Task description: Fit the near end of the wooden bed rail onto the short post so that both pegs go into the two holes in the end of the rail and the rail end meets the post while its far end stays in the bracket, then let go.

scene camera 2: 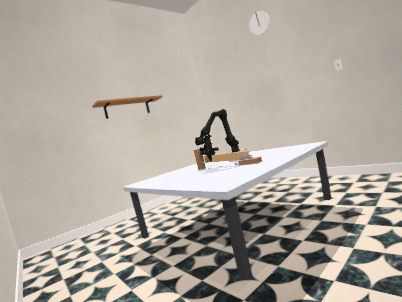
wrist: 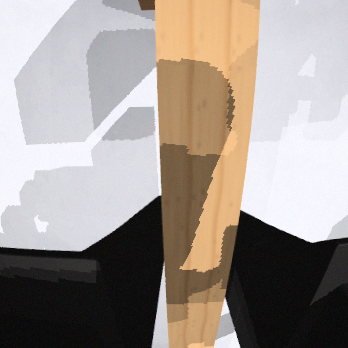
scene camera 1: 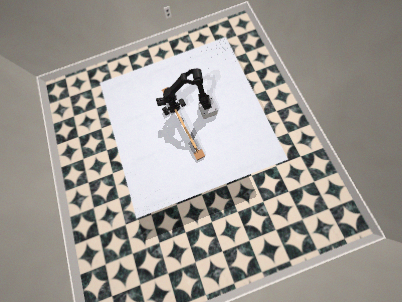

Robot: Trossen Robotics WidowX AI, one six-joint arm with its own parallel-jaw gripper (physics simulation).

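Note:
The pale wooden rail runs from under my gripper to the orange-brown block at its far end. The bracket's fine detail there is too small to make out. My gripper is shut on the rail near its near end, with one black finger on each side. The short brown post stands upright close to the rail's near end. It is mostly hidden by the arm in scene camera 1. The pegs, the holes and any gap at the joint are hidden or too small to tell.
The white table carries all the parts. The black arm arches up from its grey base beside the rail. In the wrist view a dark brown edge shows left of the rail. A wall shelf hangs beyond the table.

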